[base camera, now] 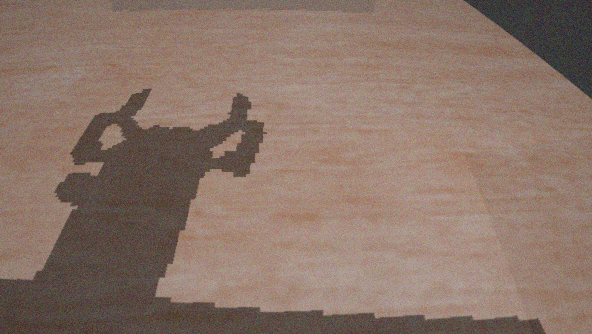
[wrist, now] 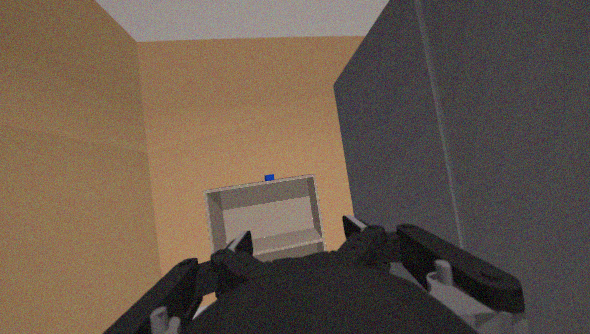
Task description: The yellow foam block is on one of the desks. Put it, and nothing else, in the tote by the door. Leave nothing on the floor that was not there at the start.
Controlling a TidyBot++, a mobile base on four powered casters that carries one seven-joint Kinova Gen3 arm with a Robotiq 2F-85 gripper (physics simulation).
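Frame: origin at the arm's base, x ahead, y left, z up, level; millimetres.
Seen in the pictures: gripper, fingertip midpoint: (wrist: 298, 233).
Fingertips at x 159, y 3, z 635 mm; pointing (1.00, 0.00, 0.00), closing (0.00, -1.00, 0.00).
A point is followed by its place in that frame.
My gripper (wrist: 298, 233) {x 159, y 3, z 635 mm} is open, with its two fingers wide apart at the bottom of the wrist view and no object seen between them. The yellow foam block does not show in either view. The tote by the door cannot be made out in either view. In the base camera view the gripper shows as a shadow on the floor, its two fingers spread.
A pale open-fronted shelf unit (wrist: 210, 220) {x 1143, y 595, z 453 mm} stands ahead against an orange-tan wall (wrist: 240, 115) {x 1474, y 379, z 1289 mm} in the wrist view. A small blue object (wrist: 269, 177) {x 1259, y 166, z 687 mm} shows at its top edge. A dark grey wall or panel (wrist: 395, 125) {x 882, y -625, z 874 mm} rises on the right. The wooden floor (base camera: 350, 150) {x 526, y -66, z -396 mm} fills most of the base camera view.
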